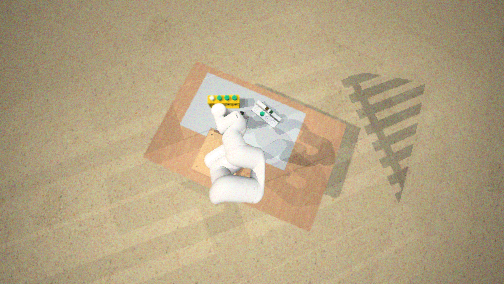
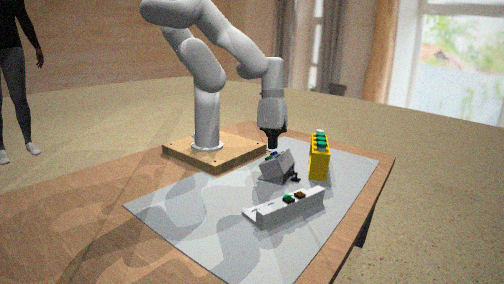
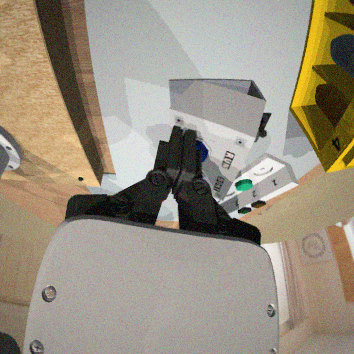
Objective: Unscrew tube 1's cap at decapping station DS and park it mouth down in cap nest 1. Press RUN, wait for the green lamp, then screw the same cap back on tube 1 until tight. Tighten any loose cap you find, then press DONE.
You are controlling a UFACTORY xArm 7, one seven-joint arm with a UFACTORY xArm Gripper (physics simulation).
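Places are measured from the arm's base along level axes (x back, y right, z up), in millimetres.
Where they show: gripper, fingertip midpoint: (image 2: 272,148) (image 3: 178,141); arm's base, origin of the base link: (image 2: 207,146).
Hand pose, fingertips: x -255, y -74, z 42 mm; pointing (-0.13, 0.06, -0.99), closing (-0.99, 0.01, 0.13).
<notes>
Each offset is from my fingertips to the top centre of the thing. "spot": to the spot under its first point. Level surfaces: height alone.
My gripper (image 2: 272,147) (image 3: 178,141) is shut and empty. Its tips are low over the sloped grey console {dx -47, dy +34, dz +9 mm} (image 2: 276,167) (image 3: 215,102), by the blue button {dx -20, dy +18, dz +0 mm} (image 2: 274,153) (image 3: 202,151) near the RUN label; contact cannot be told. The fingers hide part of that button. A green cap {dx -177, dy +157, dz -54 mm} (image 1: 262,114) (image 3: 243,185) sits in nest 2 of the white strip (image 2: 285,212) (image 3: 285,175); nest 1 shows an empty ring. The strip's green lamp {dx -207, dy +211, dz -21 mm} (image 3: 244,210) looks dark. The yellow rack {dx -116, dy -127, dz +28 mm} (image 1: 224,104) (image 2: 319,167) (image 3: 304,85) holds tubes: several green-capped, the far-end one white-topped (image 1: 212,98) (image 2: 320,131).
A small black bracket {spot: dx -112, dy +20, dz -65 mm} (image 2: 295,177) (image 3: 264,126) stands beside the console. A brown lamp {dx -216, dy +172, dz -21 mm} (image 2: 299,194) (image 3: 258,204) sits on the strip's raised wall. The arm stands on a wooden board (image 2: 216,162) (image 3: 45,100) beside the grey mat {dz -74 mm} (image 1: 287,150) (image 2: 165,220). The arm hides the console from above.
</notes>
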